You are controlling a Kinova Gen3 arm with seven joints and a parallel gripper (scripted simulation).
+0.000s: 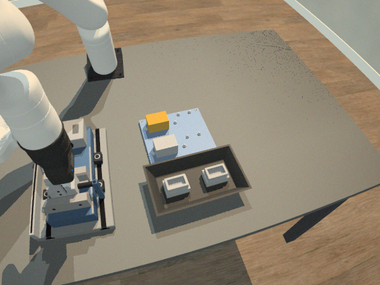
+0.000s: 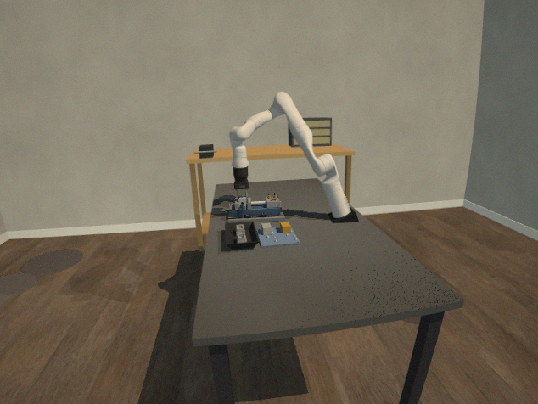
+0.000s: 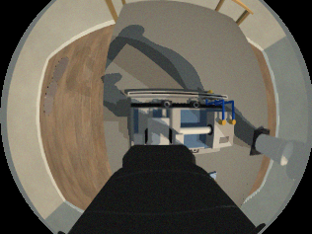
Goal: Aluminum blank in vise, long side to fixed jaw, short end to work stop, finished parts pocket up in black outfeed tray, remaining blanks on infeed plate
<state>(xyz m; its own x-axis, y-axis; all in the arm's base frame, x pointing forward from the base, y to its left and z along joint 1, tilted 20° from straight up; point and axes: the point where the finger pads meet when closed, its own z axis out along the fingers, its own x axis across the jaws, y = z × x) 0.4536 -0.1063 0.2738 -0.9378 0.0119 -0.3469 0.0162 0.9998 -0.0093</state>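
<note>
Right now my hand is 70 mm past the vise and 80 mm above it. Also, from my hand: yellow brass blank (200 mm behind, 250 mm to the left, 100 mm below); then plain gray blank (110 mm behind, 250 mm to the left, 100 mm below).
</note>
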